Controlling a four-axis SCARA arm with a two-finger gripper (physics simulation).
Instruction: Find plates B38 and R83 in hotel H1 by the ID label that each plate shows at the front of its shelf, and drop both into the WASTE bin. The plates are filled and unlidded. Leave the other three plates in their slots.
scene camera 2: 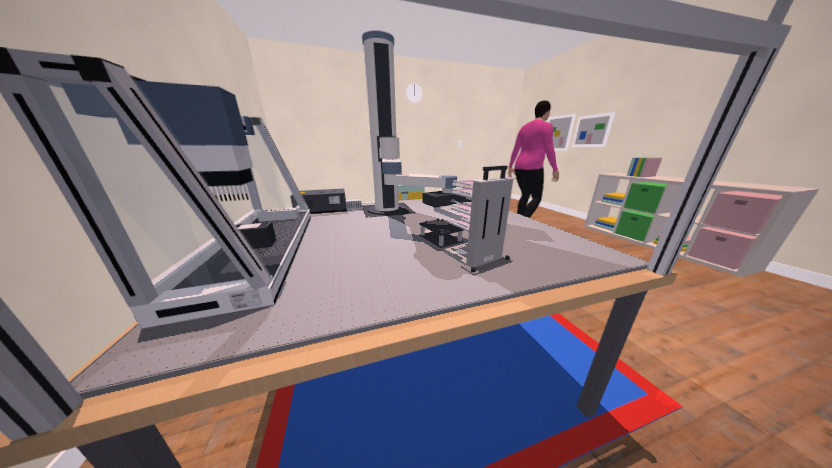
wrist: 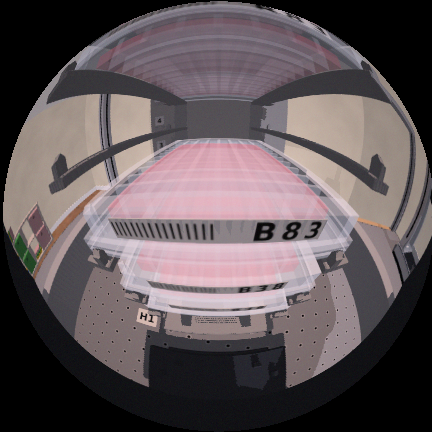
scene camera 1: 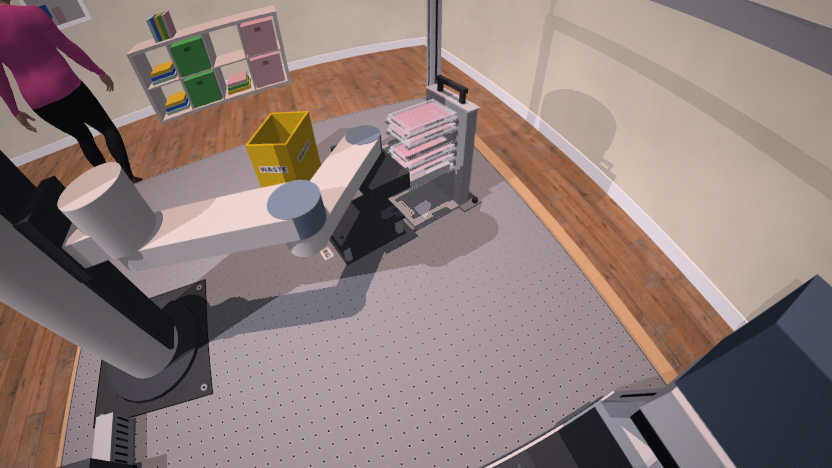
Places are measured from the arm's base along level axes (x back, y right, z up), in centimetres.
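Where they show: gripper, between the fingertips: [wrist: 218,175]; arm's base, origin of its link: [scene camera 2: 387,211] [scene camera 1: 156,350].
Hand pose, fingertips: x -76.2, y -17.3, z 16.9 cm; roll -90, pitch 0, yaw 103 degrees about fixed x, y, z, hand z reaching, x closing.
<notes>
Each offset is from my fingertips to the top centre of the thing.
Hotel H1 [scene camera 1: 463,154] [scene camera 2: 488,232] [wrist: 218,120] holds pink-filled plates {dx +2.0, dy +0.4, dz +11.0 cm} [scene camera 1: 425,116]. In the wrist view plate B83 {dx +2.0, dy +0.4, dz +2.5 cm} [wrist: 217,175] is close and large. Plate B38 [wrist: 215,265] shows below it, and a lower plate {dx +2.0, dy +0.4, dz -0.3 cm} [wrist: 215,302] has its label mostly hidden. A plate {dx +2.1, dy +0.4, dz +8.1 cm} [wrist: 220,55] hangs overhead, seen from beneath, with its label cut off at the rim. My gripper [wrist: 218,195] is open and empty, at the hotel front. Its fingers run in on both sides below B83, which hides their tips. The yellow WASTE bin {dx +32.7, dy -22.0, dz +4.4 cm} [scene camera 1: 261,157] stands beside the arm.
A low black stand [scene camera 2: 440,228] [wrist: 200,365] sits before the hotel, under the gripper. A large framed machine [scene camera 1: 756,360] [scene camera 2: 186,119] stands on the table. A person [scene camera 1: 43,64] [scene camera 2: 533,145] is beyond the table near a cube shelf [scene camera 1: 283,58] [scene camera 2: 773,227].
</notes>
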